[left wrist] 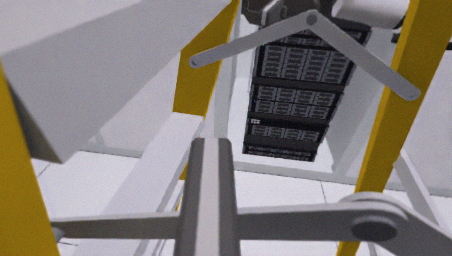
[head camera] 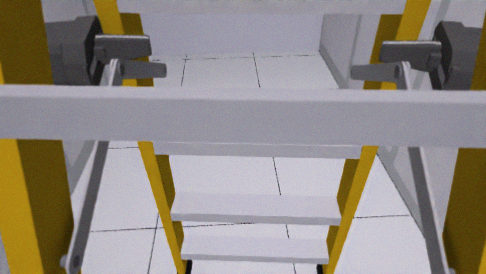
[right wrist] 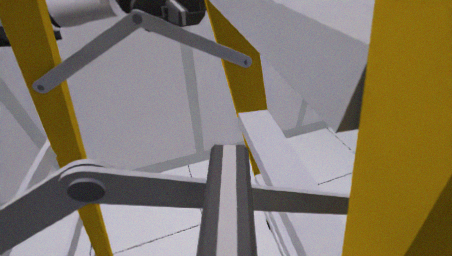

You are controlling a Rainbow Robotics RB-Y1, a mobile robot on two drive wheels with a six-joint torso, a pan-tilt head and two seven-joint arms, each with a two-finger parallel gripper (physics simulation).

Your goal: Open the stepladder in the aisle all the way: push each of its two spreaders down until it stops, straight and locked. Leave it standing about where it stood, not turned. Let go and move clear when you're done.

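Places are measured from the robot's base along level axes (x ahead, y left, z up), in metres.
Pixels of known places: left gripper, fingertip midpoint: (left wrist: pixel 211 151) (head camera: pixel 150 45) (right wrist: pixel 183 18); right gripper, fingertip midpoint: (left wrist: pixel 263 18) (head camera: pixel 380 50) (right wrist: pixel 229 157).
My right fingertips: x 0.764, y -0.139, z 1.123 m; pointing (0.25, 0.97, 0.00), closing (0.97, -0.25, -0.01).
Ahead of a thing's pixels: the offset from my right fingertips to its top centre. "pt": to the spot under its first point.
The yellow stepladder (head camera: pixel 30 210) (left wrist: pixel 380 145) (right wrist: pixel 400 125) stands with its legs apart. Its left spreader (head camera: pixel 88 200) (left wrist: pixel 300 222) (right wrist: pixel 90 52) and right spreader (head camera: pixel 426 200) (left wrist: pixel 250 42) (right wrist: pixel 160 188) are both bent, with the middle hinges raised. My left gripper (head camera: pixel 146 46) (left wrist: pixel 211 151) is shut and empty, just above and beside the left spreader's hinge, its fingers across the bar. My right gripper (head camera: pixel 385 51) (right wrist: pixel 229 157) is shut and empty, placed likewise at the right spreader. Whether either touches its bar cannot be told.
A wide pale crossbar {pt dx -0.238, dy +0.152, dz +0.064 m} (head camera: pixel 240 117) spans the head view in front, hiding parts of both spreaders. Pale steps {dx +0.218, dy +0.148, dz -0.529 m} (head camera: pixel 255 205) lie beyond and below it. Pale aisle walls stand close on both sides. A black server rack (left wrist: pixel 300 85) shows beyond the ladder in the left wrist view.
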